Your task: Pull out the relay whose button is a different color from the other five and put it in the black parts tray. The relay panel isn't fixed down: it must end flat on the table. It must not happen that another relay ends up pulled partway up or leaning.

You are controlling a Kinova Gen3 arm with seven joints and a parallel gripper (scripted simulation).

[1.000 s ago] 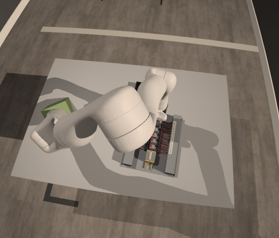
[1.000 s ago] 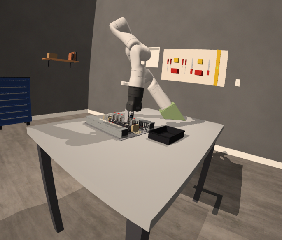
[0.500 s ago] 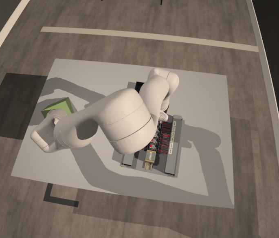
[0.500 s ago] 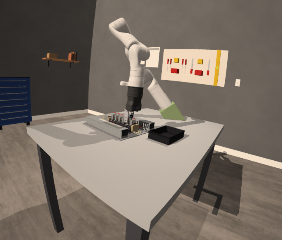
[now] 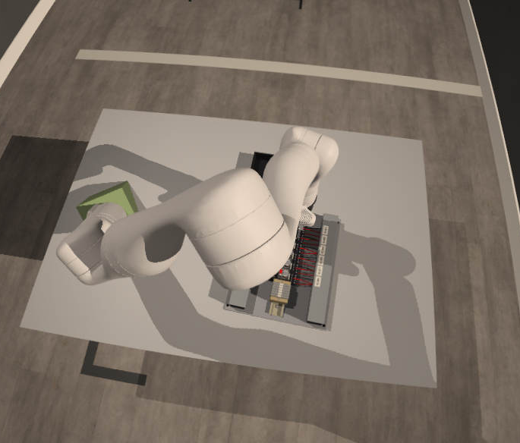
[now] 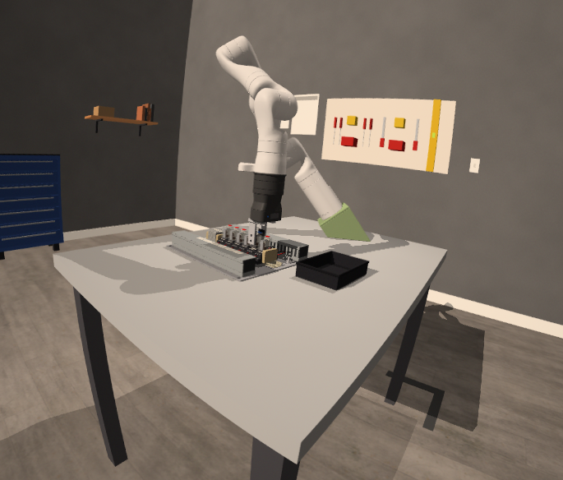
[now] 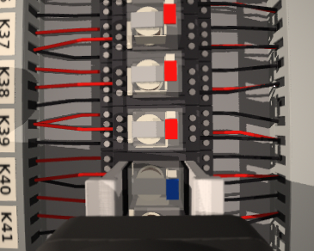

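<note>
The relay lies 1 cm below my hand. Round my hand: black parts tray 6 cm behind, 20 cm to the left, 5 cm below; then relay panel 1 cm behind, 7 cm to the right, 4 cm below.
</note>
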